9 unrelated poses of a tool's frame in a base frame.
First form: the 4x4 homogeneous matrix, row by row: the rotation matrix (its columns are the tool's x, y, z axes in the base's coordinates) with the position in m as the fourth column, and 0 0 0 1 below. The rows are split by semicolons.
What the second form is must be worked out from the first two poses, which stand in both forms.
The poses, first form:
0.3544, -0.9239, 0.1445, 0.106; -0.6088, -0.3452, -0.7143, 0.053; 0.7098, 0.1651, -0.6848, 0.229; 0, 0, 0, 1
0.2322, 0.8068, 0.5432, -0.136; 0.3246, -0.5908, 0.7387, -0.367; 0.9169, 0.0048, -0.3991, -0.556; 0, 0, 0, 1
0.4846, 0.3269, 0.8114, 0.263; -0.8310, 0.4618, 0.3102, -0.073; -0.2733, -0.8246, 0.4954, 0.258; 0, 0, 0, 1
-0.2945, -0.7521, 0.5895, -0.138; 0.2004, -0.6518, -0.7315, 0.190; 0.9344, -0.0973, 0.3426, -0.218; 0, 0, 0, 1
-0.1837, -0.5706, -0.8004, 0.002; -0.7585, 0.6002, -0.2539, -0.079; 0.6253, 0.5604, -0.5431, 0.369; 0, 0, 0, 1
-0.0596, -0.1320, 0.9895, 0.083; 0.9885, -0.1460, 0.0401, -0.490; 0.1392, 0.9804, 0.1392, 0.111; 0, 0, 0, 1
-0.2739, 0.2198, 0.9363, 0.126; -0.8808, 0.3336, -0.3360, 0.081; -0.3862, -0.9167, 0.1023, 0.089; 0, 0, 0, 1
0.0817, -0.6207, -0.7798, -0.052; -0.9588, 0.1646, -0.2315, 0.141; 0.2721, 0.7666, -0.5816, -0.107; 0, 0, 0, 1
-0.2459, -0.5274, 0.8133, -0.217; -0.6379, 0.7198, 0.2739, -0.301; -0.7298, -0.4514, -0.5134, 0.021; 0, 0, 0, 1
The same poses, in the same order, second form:
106, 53, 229, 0.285, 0.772, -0.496, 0.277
-136, -367, -556, 0.246, -0.745, -0.380, -0.490
263, -73, 258, 0.781, -0.363, 0.347, -0.370
-138, 190, -218, 0.315, 0.504, -0.274, 0.756
2, -79, 369, 0.467, 0.436, -0.763, -0.100
83, -490, 111, 0.483, 0.487, 0.440, 0.580
126, 81, 89, 0.539, -0.269, 0.613, -0.511
-52, 141, -107, 0.408, 0.612, -0.645, -0.207
-217, -301, 21, 0.490, -0.370, 0.787, -0.056

